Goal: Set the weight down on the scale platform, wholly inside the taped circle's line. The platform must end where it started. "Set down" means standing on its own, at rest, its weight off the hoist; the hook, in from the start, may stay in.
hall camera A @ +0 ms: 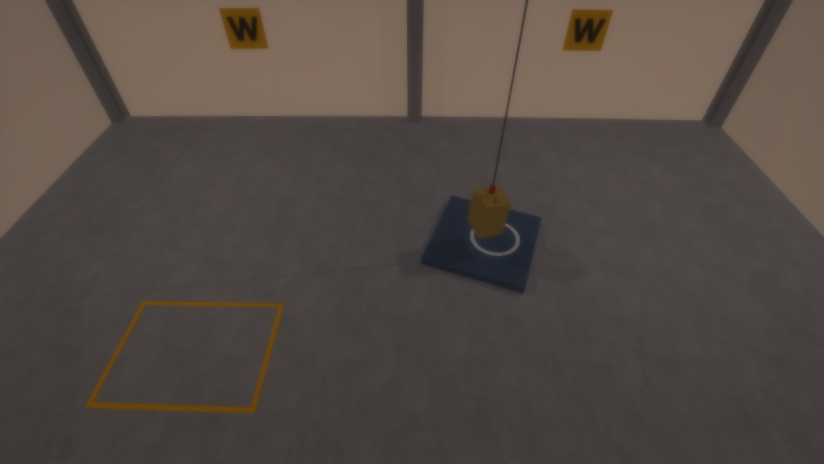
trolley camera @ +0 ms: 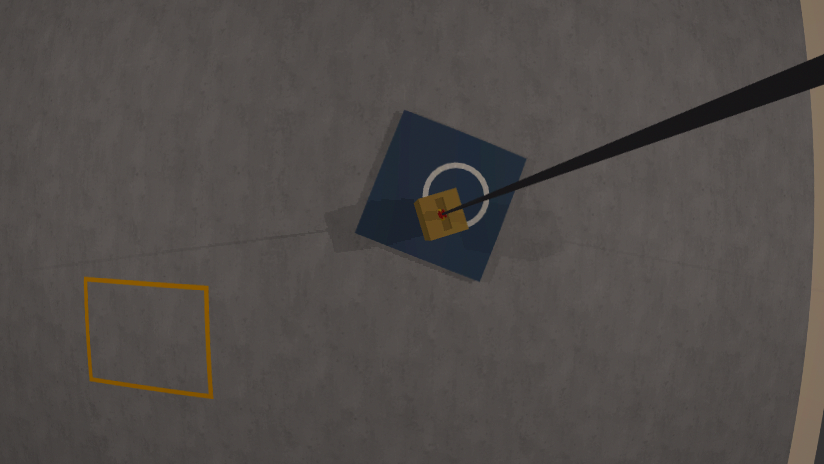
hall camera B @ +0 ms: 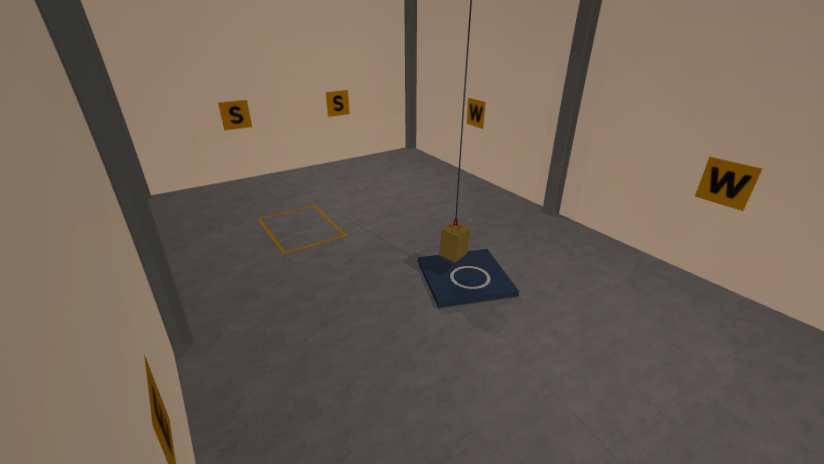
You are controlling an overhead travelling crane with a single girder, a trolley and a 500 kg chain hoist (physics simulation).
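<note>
The yellow weight (hall camera A: pixel 487 221) (hall camera B: pixel 453 244) (trolley camera: pixel 455 224) hangs upright or nearly so from the red hook (hall camera A: pixel 491 189) (hall camera B: pixel 455 222) (trolley camera: pixel 441 213), which is in at its top. It is above the blue scale platform (hall camera A: pixel 449 247) (hall camera B: pixel 500 273) (trolley camera: pixel 397 149), with its shadow offset across the platform and floor. The white taped circle (hall camera A: pixel 495 254) (hall camera B: pixel 469 287) (trolley camera: pixel 455 165) lies on the platform. In the trolley view the weight overlaps the circle's lower left line, partly outside it, and hides that stretch. The exact height of the gap below is hard to tell.
The chain (hall camera A: pixel 509 92) (hall camera B: pixel 463 109) (trolley camera: pixel 663 129) runs up at a slant in hall camera A. A yellow-orange rectangle outline (hall camera A: pixel 184 408) (hall camera B: pixel 271 236) (trolley camera: pixel 147 283) is marked on the floor away from the platform. Walls with grey columns (hall camera A: pixel 414 57) (hall camera B: pixel 410 74) stand around the hall.
</note>
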